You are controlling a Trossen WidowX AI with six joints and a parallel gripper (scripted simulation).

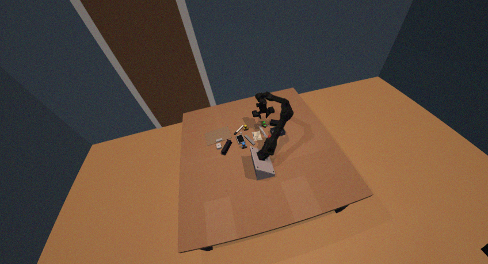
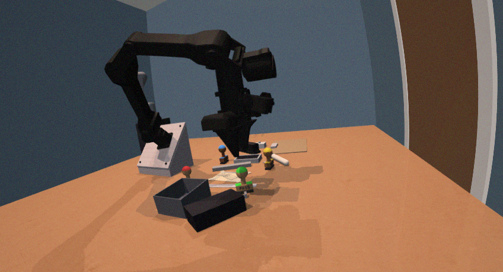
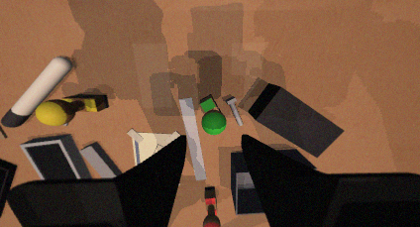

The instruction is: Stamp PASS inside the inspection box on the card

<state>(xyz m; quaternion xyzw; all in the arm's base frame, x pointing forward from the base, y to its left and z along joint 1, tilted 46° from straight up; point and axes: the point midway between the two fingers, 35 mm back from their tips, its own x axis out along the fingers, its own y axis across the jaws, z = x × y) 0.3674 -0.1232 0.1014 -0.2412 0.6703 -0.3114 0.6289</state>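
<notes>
The green-knobbed PASS stamp is 80 mm below my gripper tip. From my gripper tip the other things lie so: black block (110 mm to the right, 80 mm below, 30 mm behind); grey ruler (100 mm below, 60 mm behind, 30 mm to the left); cream card (100 mm to the left, 100 mm below, 90 mm behind).
</notes>
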